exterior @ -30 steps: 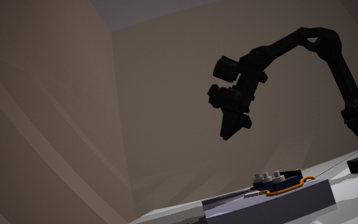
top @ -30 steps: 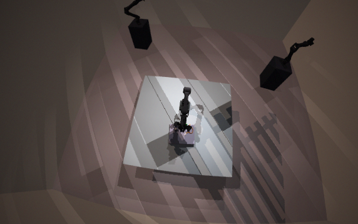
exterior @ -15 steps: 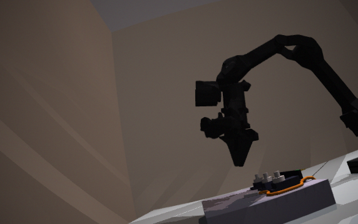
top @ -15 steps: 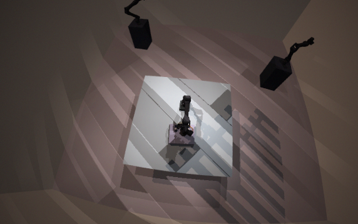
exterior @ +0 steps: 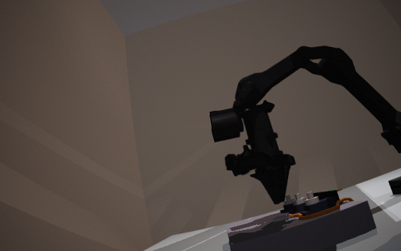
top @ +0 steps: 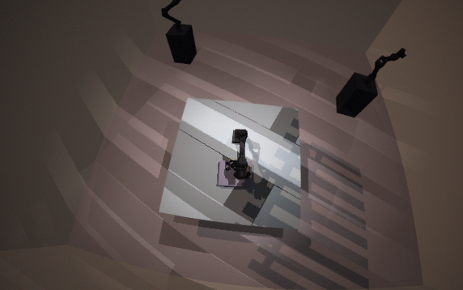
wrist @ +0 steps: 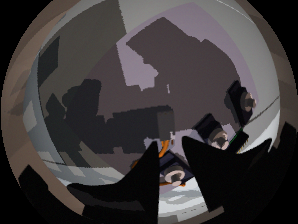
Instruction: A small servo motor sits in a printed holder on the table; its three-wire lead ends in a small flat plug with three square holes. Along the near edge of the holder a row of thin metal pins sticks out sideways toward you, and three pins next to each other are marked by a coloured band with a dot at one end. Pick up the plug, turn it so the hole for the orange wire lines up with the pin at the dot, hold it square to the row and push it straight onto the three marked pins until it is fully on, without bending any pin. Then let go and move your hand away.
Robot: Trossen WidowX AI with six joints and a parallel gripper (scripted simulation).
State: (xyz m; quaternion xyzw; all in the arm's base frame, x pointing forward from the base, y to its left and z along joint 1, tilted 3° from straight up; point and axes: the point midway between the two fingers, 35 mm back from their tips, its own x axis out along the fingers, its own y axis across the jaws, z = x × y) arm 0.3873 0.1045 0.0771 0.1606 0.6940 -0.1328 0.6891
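My gripper tip is 5 cm short of the holder, 3 cm to the left of it and 6 cm above it.
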